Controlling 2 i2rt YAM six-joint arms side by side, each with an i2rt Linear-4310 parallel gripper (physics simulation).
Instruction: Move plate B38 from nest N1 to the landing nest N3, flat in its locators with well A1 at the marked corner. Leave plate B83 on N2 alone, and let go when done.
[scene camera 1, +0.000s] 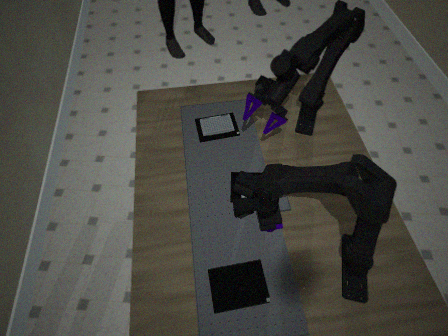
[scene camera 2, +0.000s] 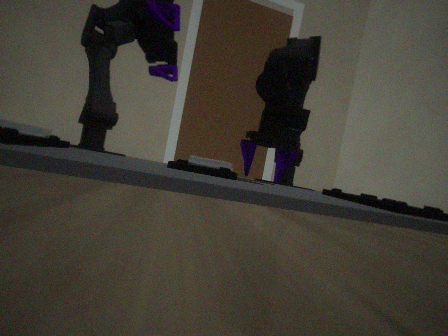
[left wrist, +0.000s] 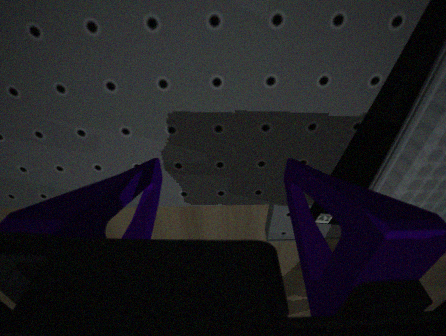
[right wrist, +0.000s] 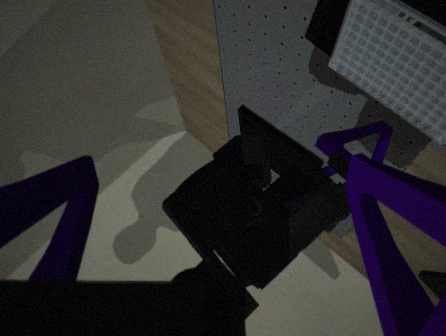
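One clear plate (scene camera 1: 216, 125) (scene camera 2: 25, 129) lies in the nest at the top of scene camera 1. Another clear plate (scene camera 2: 210, 162) (left wrist: 422, 150) (right wrist: 395, 65) lies in the middle nest (scene camera 2: 200, 171) (left wrist: 387, 105) (right wrist: 325, 25), mostly hidden by the left arm in scene camera 1. The plates' labels are not readable enough to tell B38 from B83. The bare black nest (scene camera 1: 239, 286) (scene camera 2: 385, 204) has a pale corner mark. My left gripper (scene camera 2: 261, 178) (left wrist: 223, 167) is open and empty, low over the board beside the middle nest. My right gripper (scene camera 1: 254, 126) (scene camera 2: 175, 52) is open and empty, raised beside the top nest.
The grey perforated board (scene camera 1: 207, 220) (left wrist: 190, 55) lies along the wooden table (scene camera 1: 160, 200). A pale A1 tag (left wrist: 324, 218) marks the middle nest's corner. The left arm (scene camera 1: 315, 180) reaches across the board's right edge. People's legs (scene camera 1: 170, 30) stand beyond the table.
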